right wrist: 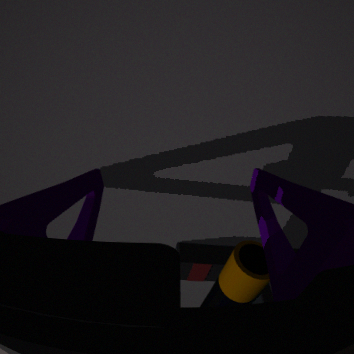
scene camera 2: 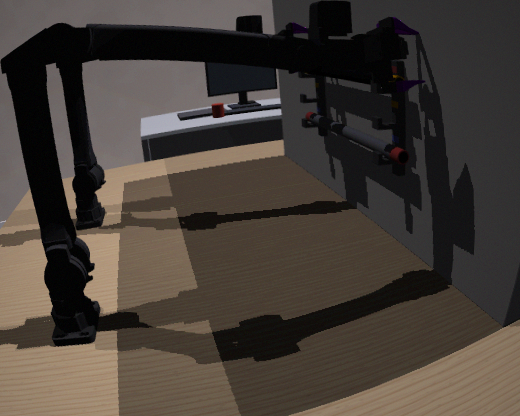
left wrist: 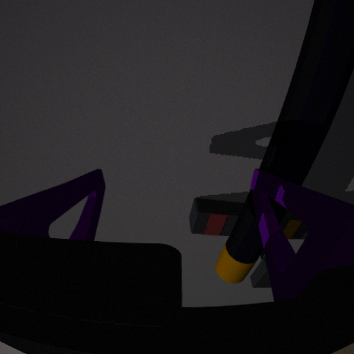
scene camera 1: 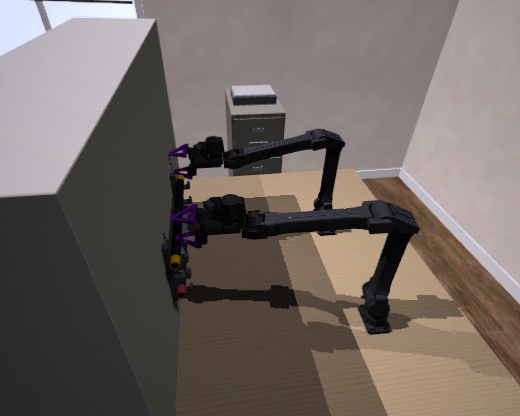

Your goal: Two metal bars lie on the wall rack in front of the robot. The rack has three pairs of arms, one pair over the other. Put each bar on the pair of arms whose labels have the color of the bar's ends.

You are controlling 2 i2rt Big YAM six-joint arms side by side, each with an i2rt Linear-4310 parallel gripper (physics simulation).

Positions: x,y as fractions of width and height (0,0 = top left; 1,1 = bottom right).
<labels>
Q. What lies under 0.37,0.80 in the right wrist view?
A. My right gripper.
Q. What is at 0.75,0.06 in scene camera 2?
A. My right gripper.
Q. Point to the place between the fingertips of my left gripper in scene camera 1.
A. At 0.33,0.55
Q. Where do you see a grey wall block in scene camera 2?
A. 0.86,0.50
</labels>
